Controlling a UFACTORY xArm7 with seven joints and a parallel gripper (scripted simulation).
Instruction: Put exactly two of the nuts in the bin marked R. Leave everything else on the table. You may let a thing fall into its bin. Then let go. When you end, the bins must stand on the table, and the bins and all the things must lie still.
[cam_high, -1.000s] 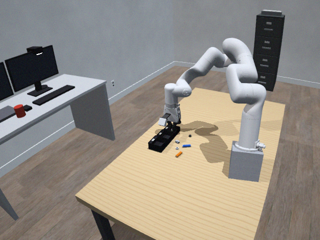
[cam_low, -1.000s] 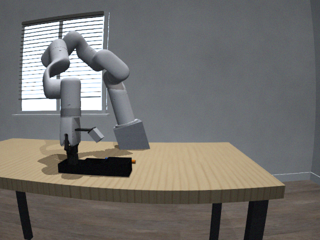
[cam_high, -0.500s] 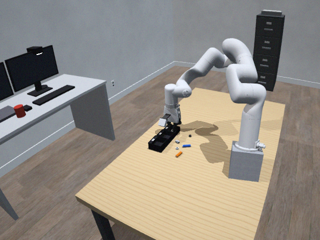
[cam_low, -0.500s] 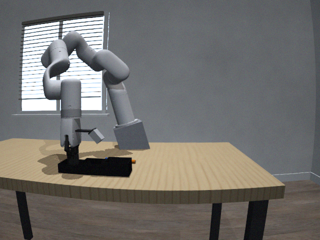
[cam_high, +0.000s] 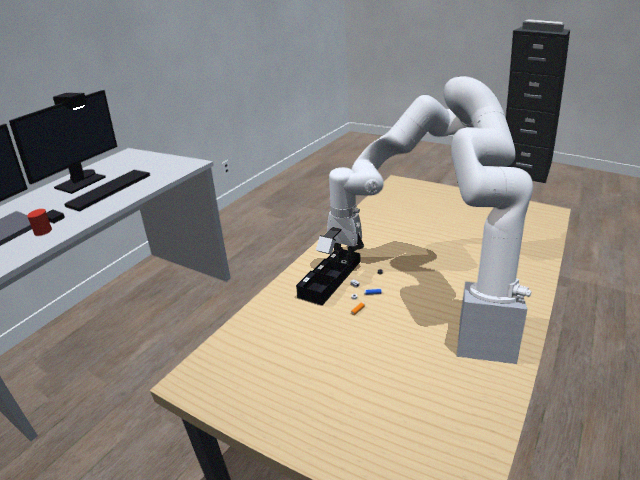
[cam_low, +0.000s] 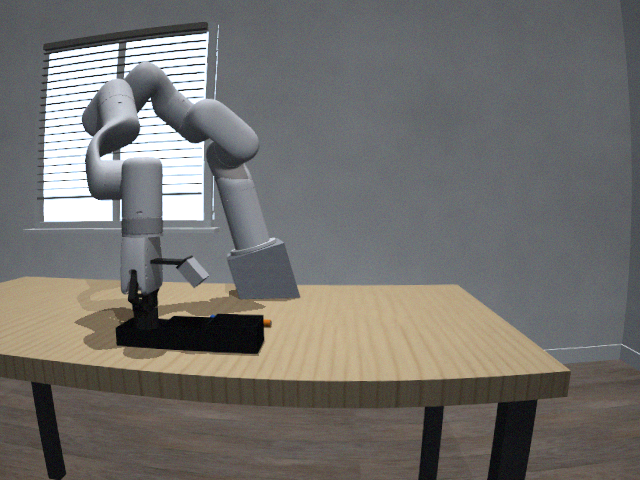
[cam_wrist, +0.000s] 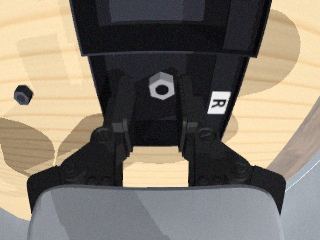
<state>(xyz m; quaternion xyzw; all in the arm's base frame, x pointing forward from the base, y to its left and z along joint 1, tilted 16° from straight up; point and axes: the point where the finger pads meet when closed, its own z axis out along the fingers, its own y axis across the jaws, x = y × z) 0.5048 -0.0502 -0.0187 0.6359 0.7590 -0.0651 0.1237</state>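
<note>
My gripper is now 11 cm past the small black piece, 3 cm to the left of it and 3 cm above it. Round my hand: black bin: 8 cm to the left, 1 cm below, 1 cm behind; then blue piece: 15 cm behind, 7 cm to the left, 3 cm below; then orange piece: 16 cm to the left, 16 cm behind, 3 cm below.
</note>
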